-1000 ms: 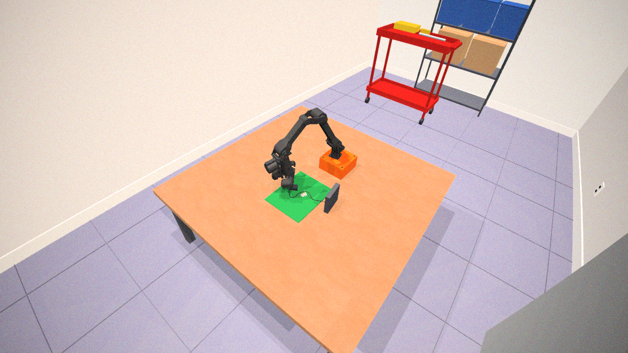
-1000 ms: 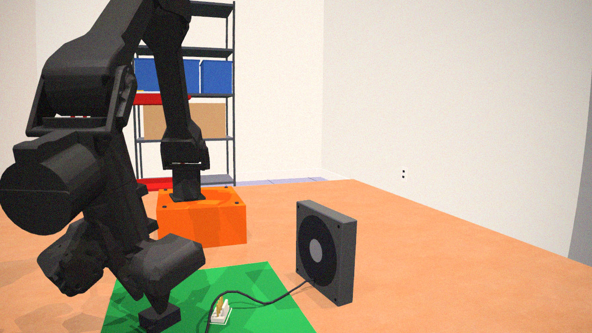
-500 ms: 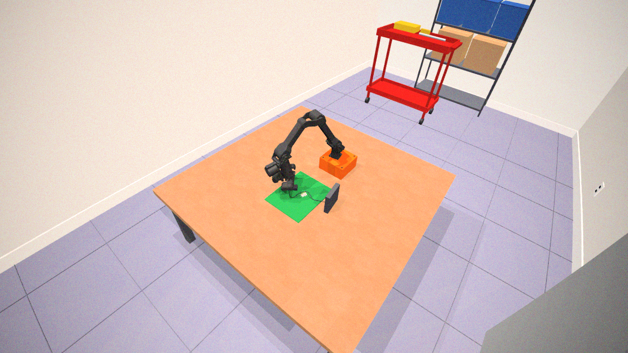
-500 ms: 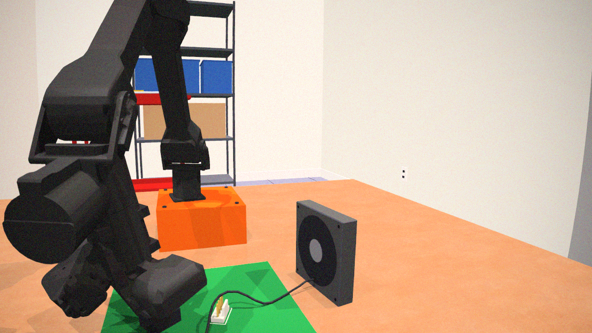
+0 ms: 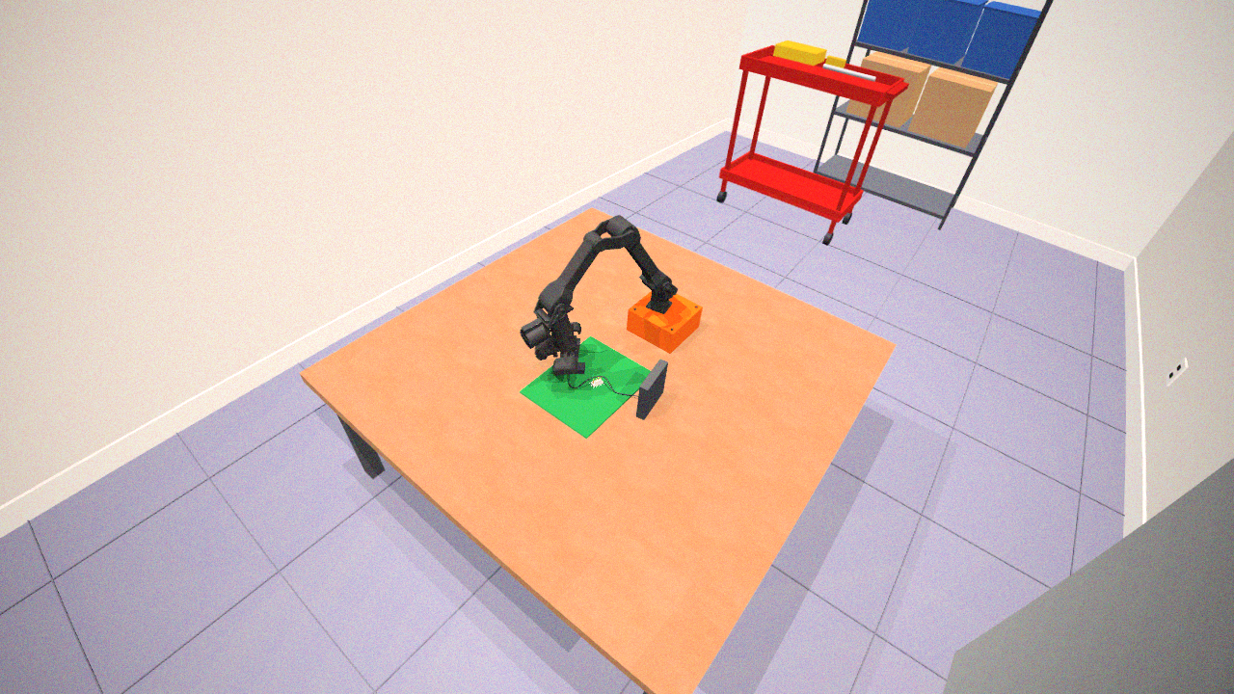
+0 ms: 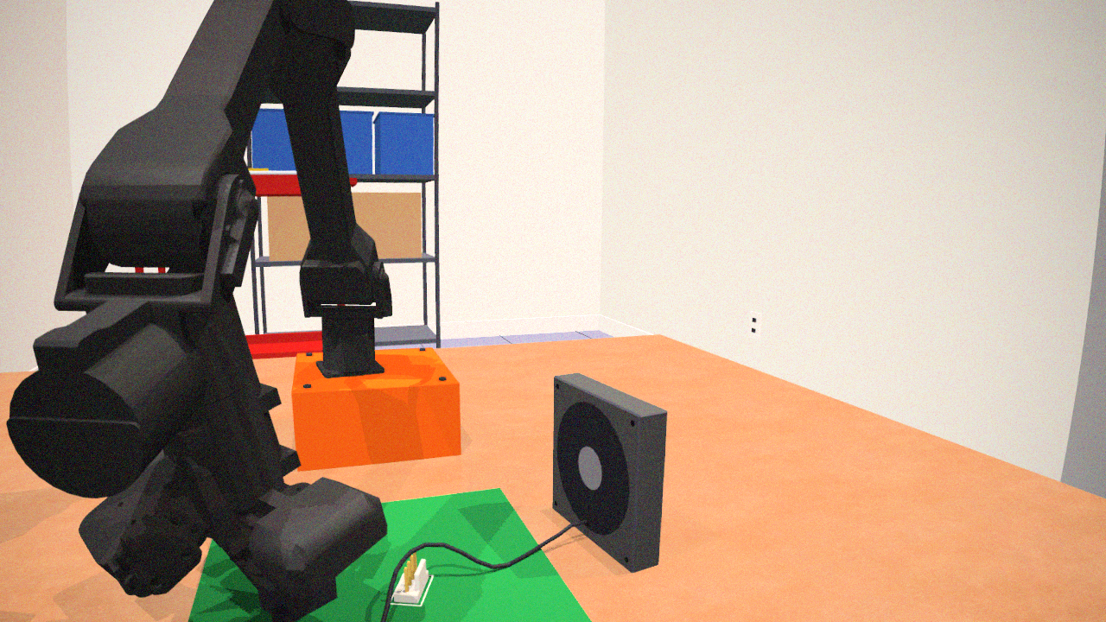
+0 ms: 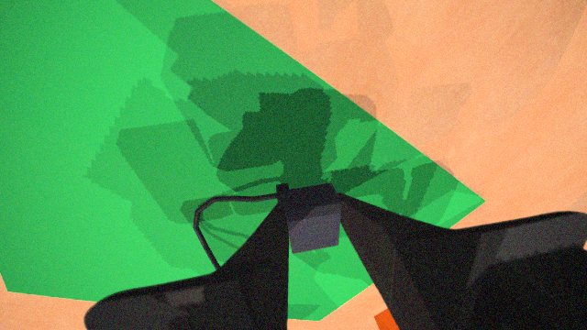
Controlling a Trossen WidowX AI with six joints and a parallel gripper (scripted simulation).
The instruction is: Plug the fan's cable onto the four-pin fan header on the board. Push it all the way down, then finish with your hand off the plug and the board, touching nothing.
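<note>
Right now my gripper tip is 20 mm short of the green board, 60 mm to the right of it and 20 mm above it. From my gripper tip the other things lie so: black fan (230 mm to the left, 50 mm above); then black fan plug (10 mm to the left); then white four-pin header (10 mm ahead, 80 mm to the left, 10 mm below).
</note>
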